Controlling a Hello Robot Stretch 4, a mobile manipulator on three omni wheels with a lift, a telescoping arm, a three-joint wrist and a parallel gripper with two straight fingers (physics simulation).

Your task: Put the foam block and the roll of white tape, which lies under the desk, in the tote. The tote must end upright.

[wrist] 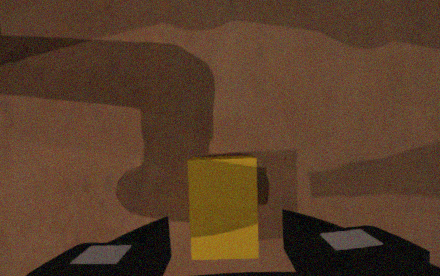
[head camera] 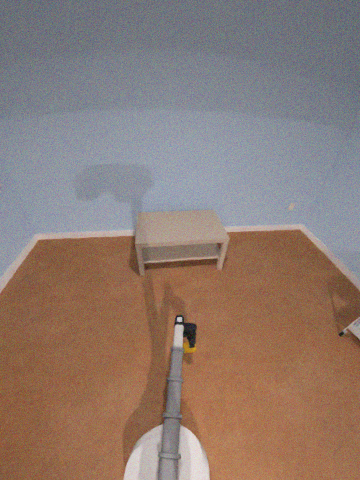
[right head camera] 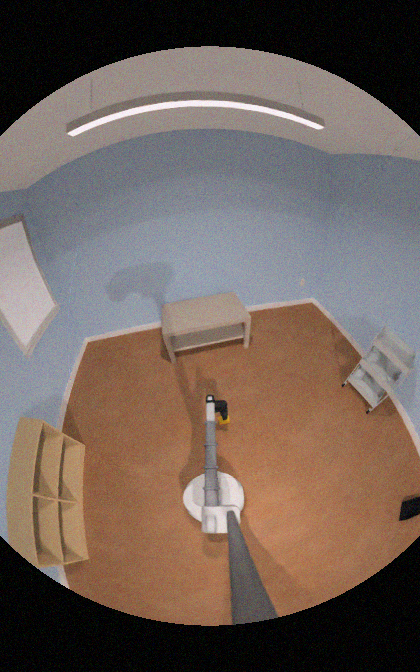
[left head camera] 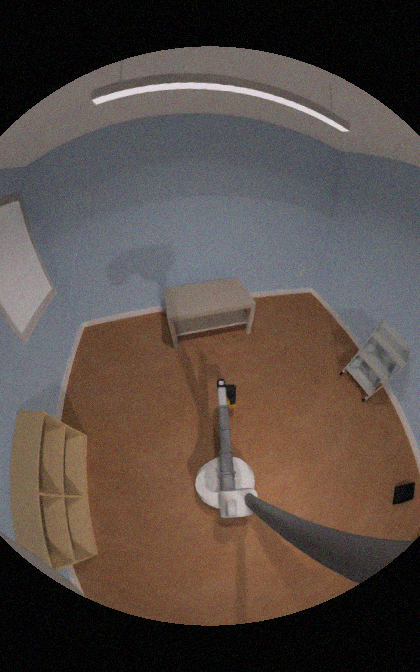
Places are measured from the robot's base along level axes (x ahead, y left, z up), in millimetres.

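Pixels of known places: gripper, fingertip midpoint: (wrist: 226,233).
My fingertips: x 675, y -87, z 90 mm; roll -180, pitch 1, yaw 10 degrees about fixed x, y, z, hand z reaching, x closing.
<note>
Behind a point stands the place of what it marks.
A yellow foam block (head camera: 189,350) {z 14, x 643, y -91 mm} (left head camera: 231,406) (right head camera: 224,421) (wrist: 223,200) {z 17, x 672, y -83 mm} is on the floor in front of my gripper (head camera: 192,345) {z 90, x 675, y -87 mm} (left head camera: 232,401) (right head camera: 224,416) (wrist: 226,233) {z 90, x 675, y -87 mm}. In the wrist view it shows upright between the two dark fingertips, with gaps on both sides. My gripper is open. The pale desk (head camera: 180,227) {z 422, x 1659, y 60 mm} (left head camera: 209,299) (right head camera: 206,313) stands against the back wall. The roll of white tape does not show; the space under the desk is dark. A black box-like thing (left head camera: 404,493) (right head camera: 411,508) at the far right may be the tote; its inside is unclear.
A grey-white cart (left head camera: 368,358) (right head camera: 373,368) stands by the right wall, and part of it (head camera: 354,327) {z 156, x 826, y -1411 mm} shows at the right edge. A light wooden shelf unit (left head camera: 26,480) (right head camera: 22,490) stands at the left wall. My arm reaches forward over the brown floor.
</note>
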